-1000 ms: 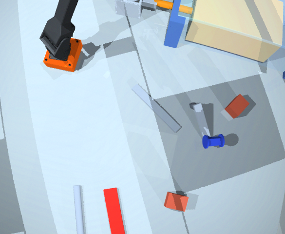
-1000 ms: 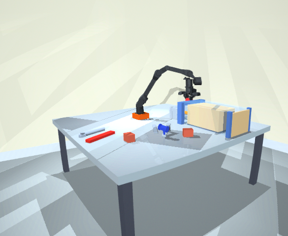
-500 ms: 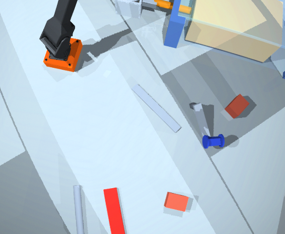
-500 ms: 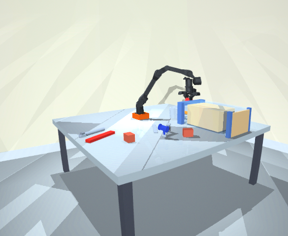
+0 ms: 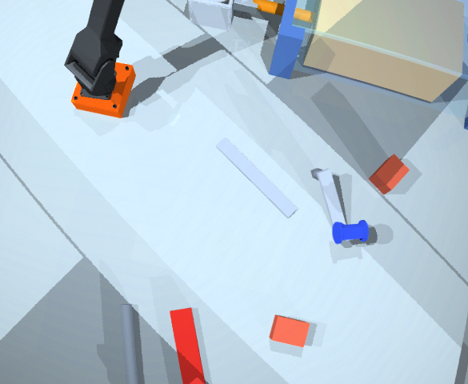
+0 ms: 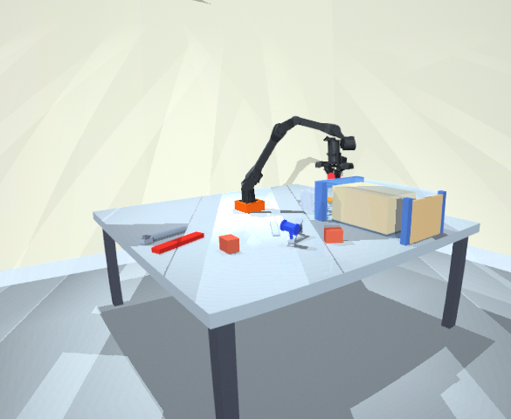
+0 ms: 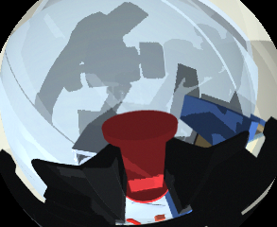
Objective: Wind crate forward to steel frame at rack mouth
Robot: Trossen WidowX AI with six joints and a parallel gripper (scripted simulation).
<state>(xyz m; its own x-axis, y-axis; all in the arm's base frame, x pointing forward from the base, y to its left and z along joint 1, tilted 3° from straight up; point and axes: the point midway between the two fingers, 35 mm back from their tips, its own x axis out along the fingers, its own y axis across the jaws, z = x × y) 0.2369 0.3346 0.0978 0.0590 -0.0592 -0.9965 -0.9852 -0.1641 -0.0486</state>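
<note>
The grey crank handle is 3 cm to the right of my gripper tip, 2 cm behind it and 1 cm below it. Also, from my gripper tip: red knob 2 cm above; round winch 10 cm to the right, 8 cm below, 6 cm behind; blue steel frame 11 cm ahead, 10 cm to the right, 1 cm below.
</note>
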